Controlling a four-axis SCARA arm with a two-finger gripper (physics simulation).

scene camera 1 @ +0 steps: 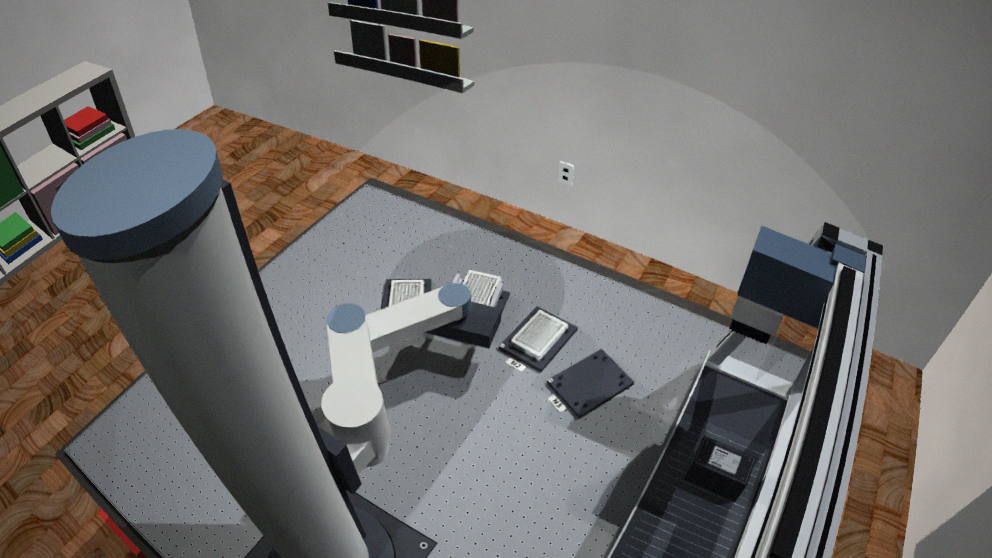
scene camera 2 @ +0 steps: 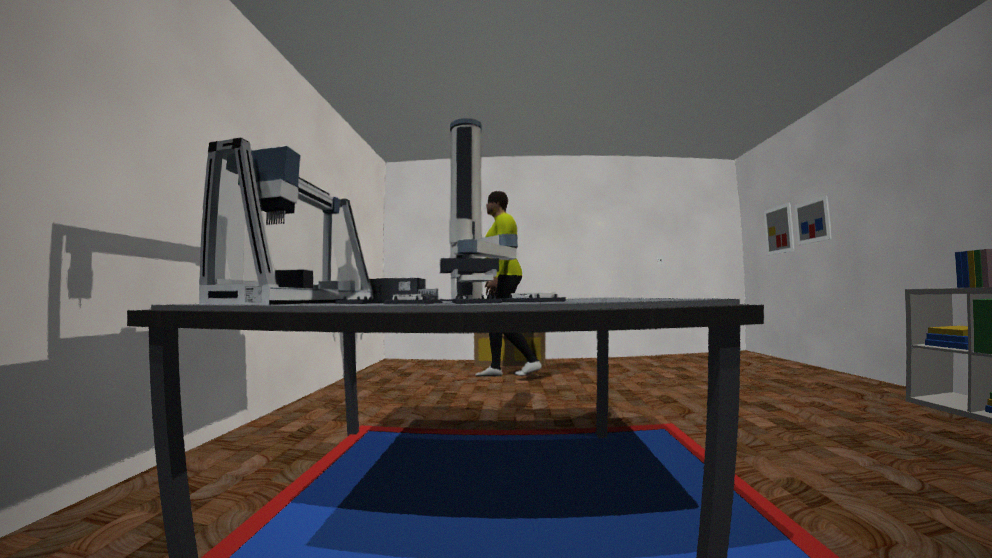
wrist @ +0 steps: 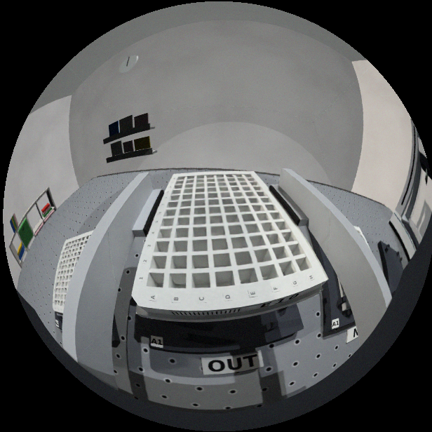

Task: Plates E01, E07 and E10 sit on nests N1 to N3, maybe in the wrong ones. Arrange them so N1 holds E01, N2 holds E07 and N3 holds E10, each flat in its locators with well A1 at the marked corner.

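Frame: origin at the arm's base, x ahead, y left, z up, level; metres.
Seen in the pictures: gripper, fingertip midpoint: (scene camera 1: 479, 281) (scene camera 2: 475, 272).
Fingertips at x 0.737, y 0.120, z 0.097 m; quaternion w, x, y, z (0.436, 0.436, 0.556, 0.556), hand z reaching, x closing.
Note:
Offsets run from my fingertips to a thing's top centre. "*": to the spot under its first point. Level surfaces: height alone.
My gripper (scene camera 1: 480, 288) (scene camera 2: 474, 280) (wrist: 217, 178) is shut on plate E10, its pads on the long sides. Plate E10 @(dx -0.022, dy -0.005, dz -0.008 m) (scene camera 1: 481, 283) (wrist: 227, 230), white and gridded, is held level above the dark OUT nest (wrist: 220, 332). Its well A1 is at the near left in the wrist view, on the side of that nest's A1 mark. A white plate @(dx -0.094, dy +0.163, dz -0.058 m) (scene camera 1: 405, 292) (wrist: 71, 270) sits on the N1 nest, left of the gripper. Another white plate @(dx -0.022, dy -0.181, dz -0.058 m) (scene camera 1: 539, 333) sits on the N2 nest @(* dx -0.093, dy -0.137, dz -0.073 m) (scene camera 1: 508, 348), to the right. The N3 nest @(dx -0.080, dy -0.348, dz -0.063 m) (scene camera 1: 589, 383) (wrist: 392, 255) bears no plate. Codes on those two plates are unreadable.
The perforated table @(dz -0.084 m) (scene camera 1: 485, 485) carries a gantry machine (scene camera 1: 849, 333) (scene camera 2: 239, 208) at its right side in scene camera 1. A black box @(* dx -0.222, dy -0.692, dz +0.036 m) (scene camera 1: 721, 465) stands on the machine's deck. The arm's column (scene camera 1: 208, 347) (scene camera 2: 464, 180) rises at the left. A person (scene camera 2: 505, 229) is behind the table.

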